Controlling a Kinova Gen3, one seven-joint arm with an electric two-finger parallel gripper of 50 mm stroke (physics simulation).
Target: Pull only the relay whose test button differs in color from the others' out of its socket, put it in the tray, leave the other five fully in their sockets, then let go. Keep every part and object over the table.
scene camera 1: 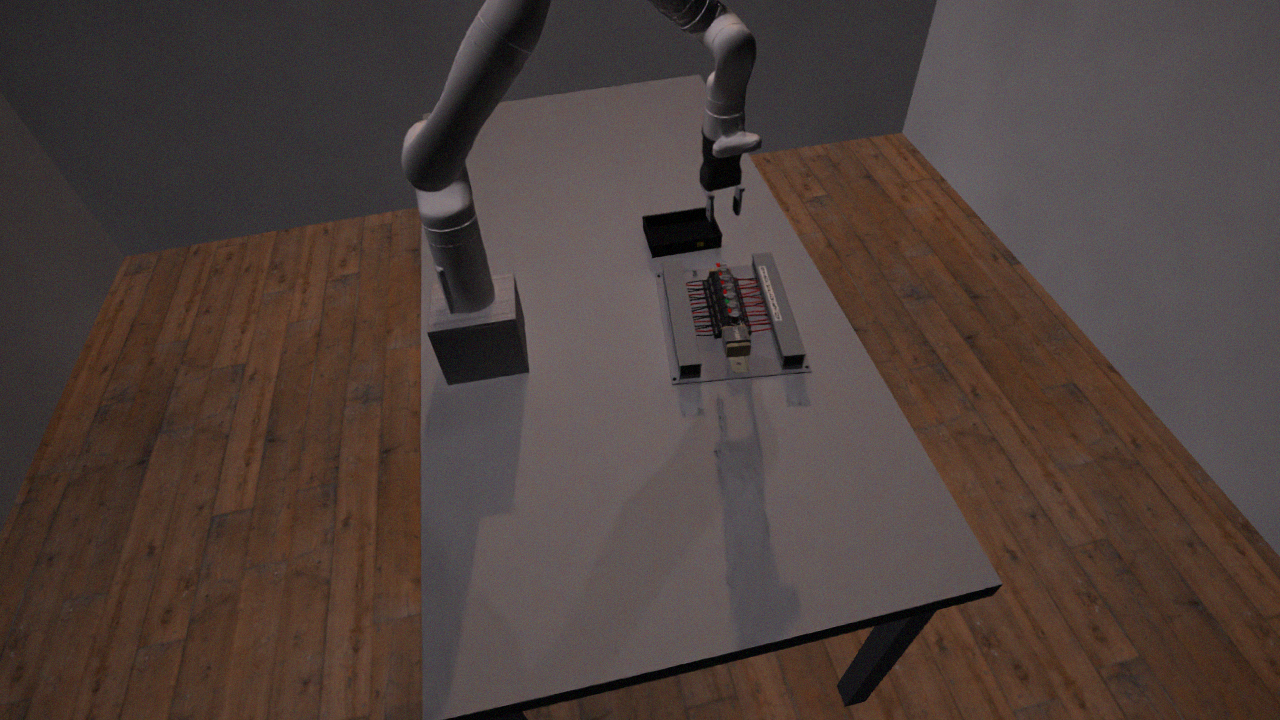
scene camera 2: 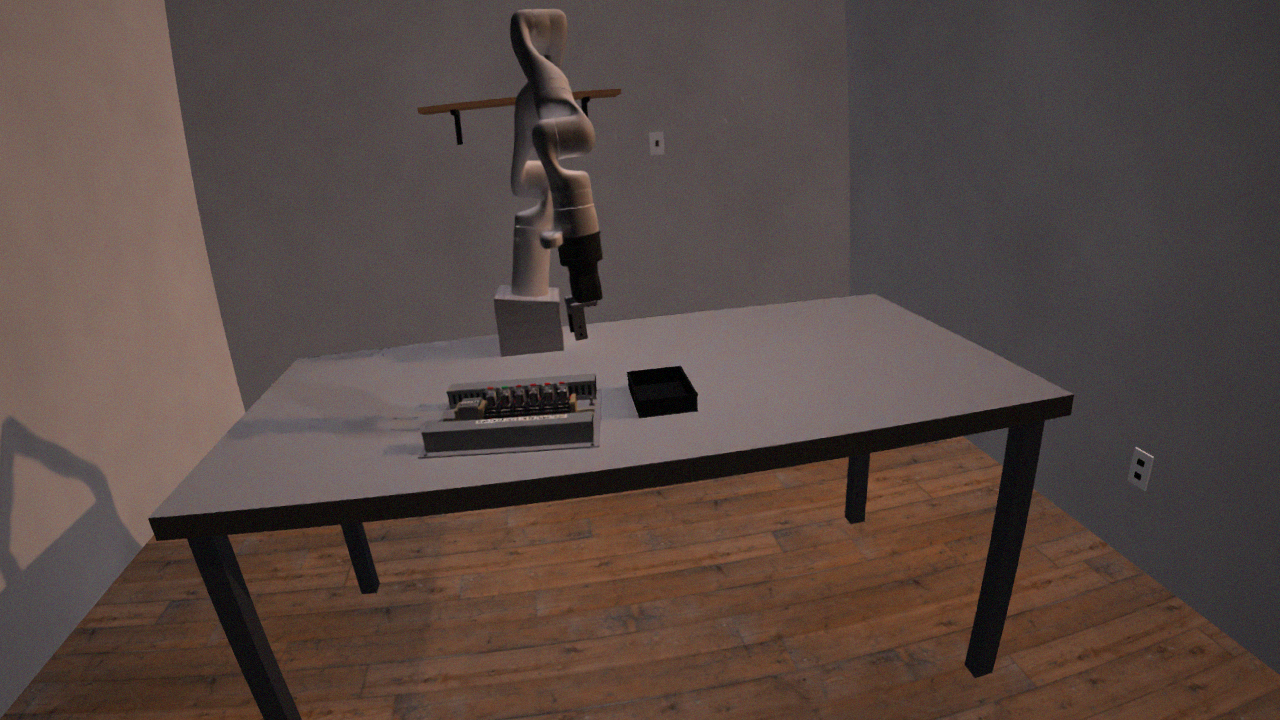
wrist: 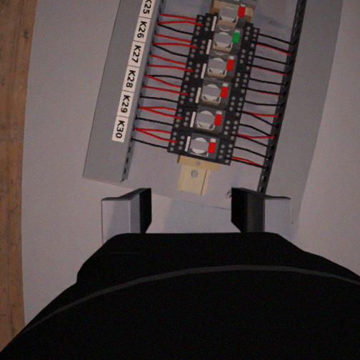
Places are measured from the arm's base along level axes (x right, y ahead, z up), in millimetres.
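Where they show: gripper, fingertip midpoint: (scene camera 1: 723, 215) (scene camera 2: 579, 335); arm's base at its link origin: (scene camera 1: 471, 299) (scene camera 2: 529, 292).
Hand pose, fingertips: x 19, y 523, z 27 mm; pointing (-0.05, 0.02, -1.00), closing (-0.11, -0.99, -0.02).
Observation:
Each offset is from my fingertips to the centre of the thing.
Six clear relays sit upright in one row of black sockets on a panel @(dx +126, dy -48, dz -157 mm) (scene camera 1: 711, 365). The second relay from the top of the wrist view (wrist: 222, 40) has a green test button; it also shows in scene view 2 (scene camera 2: 505, 397). The other five have red buttons, such as the relay nearest the fingers (wrist: 200, 146). All six appear seated. The black tray @(dx -156, dy -14, dz -145 mm) (scene camera 1: 673, 245) (scene camera 2: 666, 406) stands beside the panel and looks empty. My gripper (scene camera 1: 724, 213) (scene camera 2: 578, 331) (wrist: 191, 204) is open and empty, high above the table near the tray and the panel's K30 end.
Grey wire ducts @(dx +158, dy +45, dz -140 mm) (scene camera 1: 780, 313) (wrist: 112, 105) flank the relay row, one labelled K25 to K30. Red and black wires run to the sockets. A tan block @(dx +206, dy -76, dz -134 mm) (scene camera 1: 736, 340) (scene camera 2: 469, 408) closes the row's far end. The arm's base block (scene camera 1: 478, 340) (scene camera 2: 529, 324) stands across the table.

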